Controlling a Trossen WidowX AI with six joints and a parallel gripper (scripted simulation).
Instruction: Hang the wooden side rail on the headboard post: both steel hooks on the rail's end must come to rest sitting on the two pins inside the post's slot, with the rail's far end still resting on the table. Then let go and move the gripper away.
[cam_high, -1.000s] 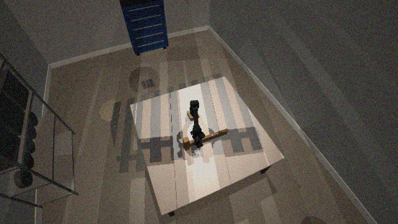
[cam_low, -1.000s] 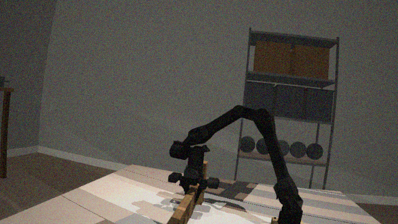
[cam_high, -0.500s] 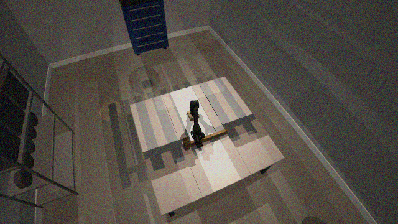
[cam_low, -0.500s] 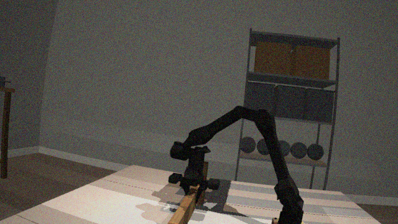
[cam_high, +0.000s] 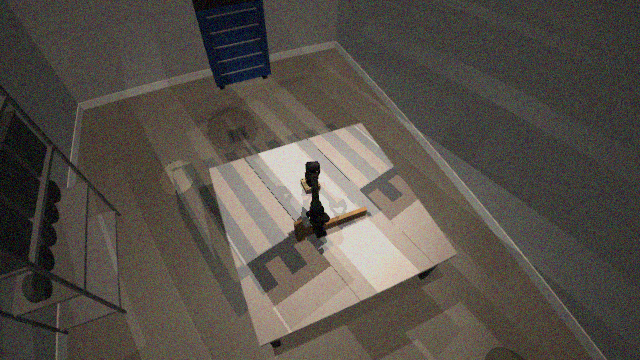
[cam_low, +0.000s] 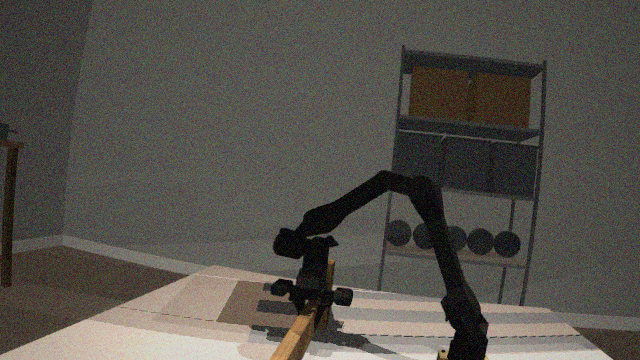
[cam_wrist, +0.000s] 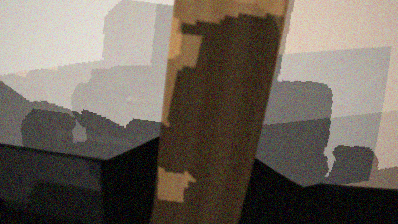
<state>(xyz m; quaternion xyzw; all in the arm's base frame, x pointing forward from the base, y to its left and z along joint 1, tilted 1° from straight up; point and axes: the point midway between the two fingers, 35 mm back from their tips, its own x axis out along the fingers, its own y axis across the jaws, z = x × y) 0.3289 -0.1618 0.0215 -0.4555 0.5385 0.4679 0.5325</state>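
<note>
Right now the headboard post is 2 cm behind my gripper tip, 10 cm to the right of it and 5 cm above it.
</note>
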